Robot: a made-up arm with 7 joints. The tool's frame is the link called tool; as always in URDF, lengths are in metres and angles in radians. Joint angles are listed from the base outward. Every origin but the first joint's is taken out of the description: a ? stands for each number. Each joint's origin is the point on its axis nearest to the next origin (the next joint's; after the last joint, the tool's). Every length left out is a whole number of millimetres.
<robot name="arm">
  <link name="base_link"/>
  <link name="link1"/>
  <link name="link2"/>
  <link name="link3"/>
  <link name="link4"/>
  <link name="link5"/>
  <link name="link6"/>
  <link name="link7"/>
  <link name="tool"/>
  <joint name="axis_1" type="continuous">
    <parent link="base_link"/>
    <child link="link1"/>
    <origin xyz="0 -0.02 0.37" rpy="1.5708 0 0"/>
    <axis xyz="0 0 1"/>
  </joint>
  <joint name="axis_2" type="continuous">
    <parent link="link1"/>
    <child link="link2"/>
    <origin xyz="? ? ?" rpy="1.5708 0 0"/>
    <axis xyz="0 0 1"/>
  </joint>
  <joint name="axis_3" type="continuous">
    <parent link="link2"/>
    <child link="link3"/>
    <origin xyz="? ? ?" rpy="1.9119 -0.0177 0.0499"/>
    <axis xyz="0 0 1"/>
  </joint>
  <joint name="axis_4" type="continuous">
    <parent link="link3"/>
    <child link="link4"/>
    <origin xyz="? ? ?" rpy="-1.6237 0 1.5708"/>
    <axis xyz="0 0 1"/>
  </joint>
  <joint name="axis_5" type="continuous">
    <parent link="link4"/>
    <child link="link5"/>
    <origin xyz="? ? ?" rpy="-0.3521 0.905 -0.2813"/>
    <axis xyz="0 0 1"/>
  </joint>
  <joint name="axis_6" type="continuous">
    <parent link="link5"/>
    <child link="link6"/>
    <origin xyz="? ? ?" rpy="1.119 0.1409 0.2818"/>
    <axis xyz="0 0 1"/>
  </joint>
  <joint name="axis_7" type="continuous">
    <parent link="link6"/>
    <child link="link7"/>
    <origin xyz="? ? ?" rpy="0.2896 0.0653 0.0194"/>
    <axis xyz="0 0 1"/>
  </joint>
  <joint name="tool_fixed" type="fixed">
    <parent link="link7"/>
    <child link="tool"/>
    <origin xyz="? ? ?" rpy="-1.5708 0 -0.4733"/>
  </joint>
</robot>
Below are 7 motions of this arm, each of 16 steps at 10 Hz.
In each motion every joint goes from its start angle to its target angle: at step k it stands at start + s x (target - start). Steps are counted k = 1, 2, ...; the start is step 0. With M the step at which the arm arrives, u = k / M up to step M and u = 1 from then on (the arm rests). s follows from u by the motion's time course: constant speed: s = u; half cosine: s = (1 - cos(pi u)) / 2; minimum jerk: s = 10 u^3 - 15 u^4 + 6 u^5.
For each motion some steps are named. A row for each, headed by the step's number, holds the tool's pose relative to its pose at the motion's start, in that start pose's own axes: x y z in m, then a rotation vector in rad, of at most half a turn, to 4 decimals.
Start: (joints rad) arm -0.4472 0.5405 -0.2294 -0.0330 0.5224 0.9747 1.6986
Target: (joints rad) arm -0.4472 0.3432 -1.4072 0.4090 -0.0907 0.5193 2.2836
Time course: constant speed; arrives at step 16
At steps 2, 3, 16:
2: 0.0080 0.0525 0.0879 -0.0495 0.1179 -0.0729
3: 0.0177 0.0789 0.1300 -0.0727 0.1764 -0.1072
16: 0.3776 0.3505 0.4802 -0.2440 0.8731 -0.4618

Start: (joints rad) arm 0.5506 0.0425 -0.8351 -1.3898 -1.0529 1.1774 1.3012
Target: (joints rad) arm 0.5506 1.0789 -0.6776 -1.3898 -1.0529 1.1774 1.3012
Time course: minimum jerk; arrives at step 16
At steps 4, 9, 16:
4: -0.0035 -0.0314 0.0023 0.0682 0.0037 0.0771
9: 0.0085 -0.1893 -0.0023 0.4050 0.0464 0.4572
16: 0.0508 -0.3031 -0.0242 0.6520 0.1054 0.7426

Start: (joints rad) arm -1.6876 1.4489 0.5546 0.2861 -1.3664 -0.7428 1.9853
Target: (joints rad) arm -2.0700 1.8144 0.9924 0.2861 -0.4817 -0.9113 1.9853
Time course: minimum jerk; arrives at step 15
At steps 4, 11, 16:
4: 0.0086 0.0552 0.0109 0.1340 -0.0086 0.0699
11: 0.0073 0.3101 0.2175 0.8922 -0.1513 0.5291
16: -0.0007 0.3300 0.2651 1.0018 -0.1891 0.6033

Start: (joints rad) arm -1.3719 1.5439 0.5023 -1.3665 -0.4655 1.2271 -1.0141
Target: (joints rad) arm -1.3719 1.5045 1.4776 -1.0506 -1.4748 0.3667 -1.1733
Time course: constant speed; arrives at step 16
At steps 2, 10, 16:
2: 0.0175 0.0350 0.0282 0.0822 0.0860 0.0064
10: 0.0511 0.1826 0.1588 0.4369 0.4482 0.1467
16: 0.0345 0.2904 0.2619 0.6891 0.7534 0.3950

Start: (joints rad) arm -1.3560 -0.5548 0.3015 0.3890 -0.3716 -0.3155 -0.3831
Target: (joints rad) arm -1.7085 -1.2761 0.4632 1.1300 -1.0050 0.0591 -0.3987
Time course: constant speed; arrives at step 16
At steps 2, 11, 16:
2: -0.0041 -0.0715 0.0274 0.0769 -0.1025 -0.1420
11: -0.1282 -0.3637 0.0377 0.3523 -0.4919 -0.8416
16: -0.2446 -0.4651 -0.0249 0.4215 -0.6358 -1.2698

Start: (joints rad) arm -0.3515 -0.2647 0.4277 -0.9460 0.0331 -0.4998 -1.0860
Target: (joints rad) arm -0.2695 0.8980 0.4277 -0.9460 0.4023 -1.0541 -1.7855
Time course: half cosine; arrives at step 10
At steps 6, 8, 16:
6: 0.3063 0.3233 -0.2412 -0.4773 1.3736 -0.0326
8: 0.3481 0.4396 -0.4135 -0.7124 1.8489 -0.1314
16: 0.3479 0.4794 -0.4861 -0.8127 2.0180 -0.1859

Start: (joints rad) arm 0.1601 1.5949 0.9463 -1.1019 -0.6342 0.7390 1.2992
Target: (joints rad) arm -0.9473 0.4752 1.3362 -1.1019 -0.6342 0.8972 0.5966
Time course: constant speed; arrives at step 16
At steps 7, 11, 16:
7: 0.2597 0.1642 -0.2317 0.5790 -0.0846 0.4053
11: 0.3482 0.3974 -0.2351 0.9447 -0.1320 0.6147
16: 0.3805 0.6920 -0.0551 1.4213 -0.2153 0.8394

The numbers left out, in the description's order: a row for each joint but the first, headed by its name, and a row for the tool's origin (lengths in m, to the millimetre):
axis_2: -0.07 0.091 0
axis_3: 0.11 -0.001 0
axis_4: 0.338 -0.133 0
axis_5: -0.245 -0.073 0
axis_6: 0.277 -0.013 0
axis_7: -0.055 -0.016 0
tool: -0.058 0.018 0

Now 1 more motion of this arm.
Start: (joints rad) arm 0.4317 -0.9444 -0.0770 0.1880 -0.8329 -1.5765 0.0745
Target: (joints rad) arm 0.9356 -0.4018 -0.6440 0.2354 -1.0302 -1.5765 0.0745
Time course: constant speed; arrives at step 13
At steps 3, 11, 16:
3: 0.0626 -0.0215 -0.0358 -0.0870 0.0188 -0.2351
11: 0.1753 -0.1921 -0.0993 -0.2572 0.0405 -0.9103
16: 0.1813 -0.2503 -0.1066 -0.2897 0.0390 -1.0861

